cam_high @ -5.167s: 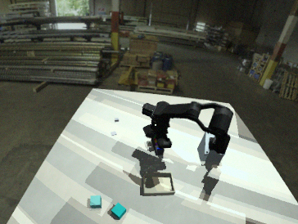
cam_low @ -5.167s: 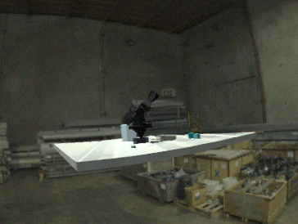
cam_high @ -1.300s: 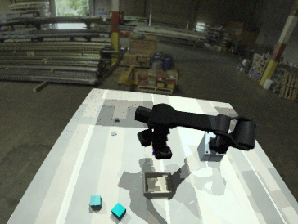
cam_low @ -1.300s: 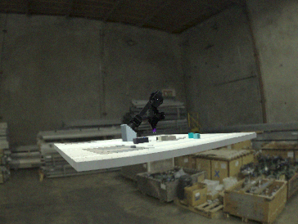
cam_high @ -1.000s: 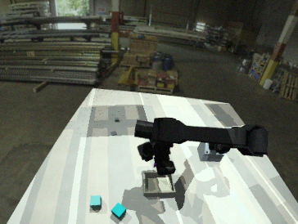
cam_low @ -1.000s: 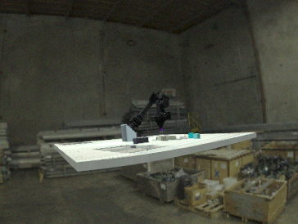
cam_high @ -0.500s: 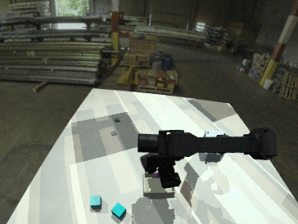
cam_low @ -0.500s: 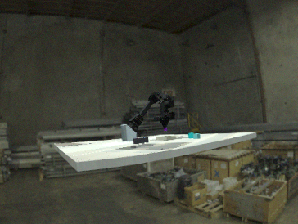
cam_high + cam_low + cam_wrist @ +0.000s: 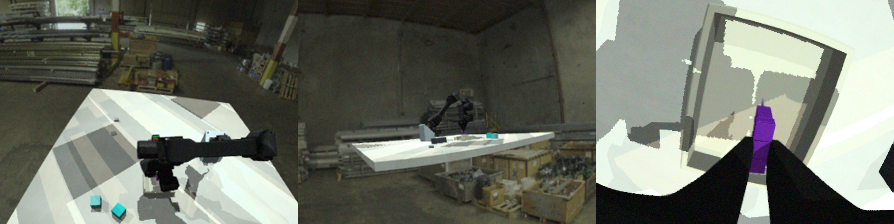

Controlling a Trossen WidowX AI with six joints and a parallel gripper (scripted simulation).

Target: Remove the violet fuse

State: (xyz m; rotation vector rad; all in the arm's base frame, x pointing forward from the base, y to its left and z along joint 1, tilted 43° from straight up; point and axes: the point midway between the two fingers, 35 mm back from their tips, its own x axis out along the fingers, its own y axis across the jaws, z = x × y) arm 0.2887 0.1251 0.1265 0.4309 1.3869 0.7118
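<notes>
My gripper tip is 1 cm above the violet fuse. The rest, counted from my gripper tip: tray 7 cm below.
</notes>
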